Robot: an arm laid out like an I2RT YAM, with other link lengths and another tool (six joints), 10 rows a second.
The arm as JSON. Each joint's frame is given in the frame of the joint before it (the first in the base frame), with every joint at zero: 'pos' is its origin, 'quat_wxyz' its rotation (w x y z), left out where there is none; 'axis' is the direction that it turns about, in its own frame. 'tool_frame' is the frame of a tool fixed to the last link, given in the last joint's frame.
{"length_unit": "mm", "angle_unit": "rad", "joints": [
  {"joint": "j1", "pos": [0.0, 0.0, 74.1], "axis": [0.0, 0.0, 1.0]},
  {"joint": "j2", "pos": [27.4, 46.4, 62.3], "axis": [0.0, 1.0, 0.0]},
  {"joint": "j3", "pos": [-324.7, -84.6, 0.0], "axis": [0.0, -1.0, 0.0]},
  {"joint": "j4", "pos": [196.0, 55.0, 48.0], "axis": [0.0, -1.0, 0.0]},
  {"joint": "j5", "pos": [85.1, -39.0, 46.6], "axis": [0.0, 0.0, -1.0]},
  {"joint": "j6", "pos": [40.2, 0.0, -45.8], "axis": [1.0, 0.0, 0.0]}
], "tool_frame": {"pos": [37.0, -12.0, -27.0], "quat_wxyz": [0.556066, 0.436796, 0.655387, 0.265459]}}
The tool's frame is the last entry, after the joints.
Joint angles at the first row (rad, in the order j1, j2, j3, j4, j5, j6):
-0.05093 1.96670 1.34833 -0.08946 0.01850 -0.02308
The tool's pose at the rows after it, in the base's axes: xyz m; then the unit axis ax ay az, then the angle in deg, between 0 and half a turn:
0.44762 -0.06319 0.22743 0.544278 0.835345 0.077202 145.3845
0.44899 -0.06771 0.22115 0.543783 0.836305 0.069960 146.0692
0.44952 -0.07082 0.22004 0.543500 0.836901 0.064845 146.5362
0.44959 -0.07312 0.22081 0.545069 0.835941 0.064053 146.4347
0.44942 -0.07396 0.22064 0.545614 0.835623 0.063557 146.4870
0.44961 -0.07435 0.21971 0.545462 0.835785 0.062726 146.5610
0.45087 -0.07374 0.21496 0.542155 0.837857 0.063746 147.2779
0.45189 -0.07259 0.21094 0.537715 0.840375 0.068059 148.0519
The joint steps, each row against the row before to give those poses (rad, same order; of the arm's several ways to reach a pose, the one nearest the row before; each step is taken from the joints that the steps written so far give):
-0.00954 0.02594 0.00456 0.00574 -0.00420 -0.00382
-0.00953 0.01716 0.00496 -0.00497 -0.00190 -0.00991
-0.00649 0.00688 0.01223 -0.01717 -0.00076 -0.00687
-0.00495 -0.00001 0.00342 -0.00229 0.00000 -0.00152
-0.00191 0.00038 0.00037 -0.00114 -0.00039 -0.00039
-0.00076 0.00228 -0.00002 0.00040 0.00001 -0.00113
0.00000 0.01145 0.00077 0.00000 -0.00992 -0.00191
-0.00001 0.00918 0.00005 0.00036 -0.01641 -0.00116

